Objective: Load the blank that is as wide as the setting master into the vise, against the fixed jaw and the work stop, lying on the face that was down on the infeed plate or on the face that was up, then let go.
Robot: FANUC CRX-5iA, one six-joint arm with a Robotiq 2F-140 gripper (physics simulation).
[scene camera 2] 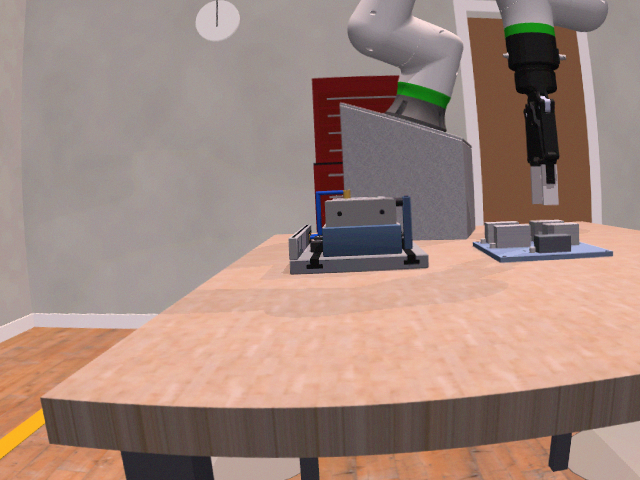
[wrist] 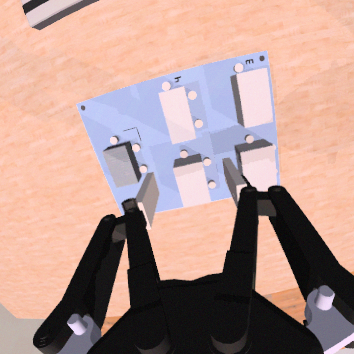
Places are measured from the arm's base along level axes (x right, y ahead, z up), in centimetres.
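Pixels of known places: gripper, fingertip midpoint: point(scene camera 2: 544, 204) point(wrist: 189, 176); arm's base, link origin: point(scene camera 2: 414, 125).
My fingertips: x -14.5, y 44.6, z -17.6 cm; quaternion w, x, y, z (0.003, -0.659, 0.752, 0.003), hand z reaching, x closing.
Note:
Ahead of a thing's pixels: the offset from my fingertips to its top centre. "spot": to the spot under its first point. Level surfaces: height alone.
The infeed plate point(scene camera 2: 584, 252) point(wrist: 107, 116) is blue. A dark grey block {dy +8.9, dx +2.4, dz -4.4 cm} point(scene camera 2: 553, 243) point(wrist: 121, 166), likely the setting master, stands on it. Four lighter blanks stand there too: one by the "h" mark {spot: dy +0.7, dx +6.7, dz -5.0 cm} point(scene camera 2: 511, 236) point(wrist: 178, 116), one in the middle near row {spot: dy +2.3, dx -2.4, dz -4.7 cm} point(scene camera 2: 562, 232) point(wrist: 194, 185), one at the far corner {spot: dy -9.7, dx +5.2, dz -3.3 cm} point(wrist: 256, 97), and one in the right near row point(wrist: 259, 167). My gripper point(scene camera 2: 544, 192) point(wrist: 189, 176) is open and empty, above the plate; in the wrist view its fingers flank the middle near blank. The vise {dy -2.6, dx +31.9, dz +2.2 cm} point(scene camera 2: 361, 240) has a grey jaw block with two holes; its jaw gap is hidden.
A blue bracket {spot: dy -10.5, dx +37.9, dz -0.1 cm} point(scene camera 2: 318, 211) with a brass tip and a blue upright {spot: dy +5.4, dx +25.0, dz -1.7 cm} point(scene camera 2: 407, 222) stand at the vise. Part of a grey rail {spot: dy +8.1, dx +23.0, dz -6.8 cm} point(wrist: 65, 12) shows at the wrist view's top left. The robot's grey pedestal point(scene camera 2: 403, 175) and a red cabinet point(scene camera 2: 326, 139) stand behind the table {dz -7.7 cm} point(scene camera 2: 310, 351).

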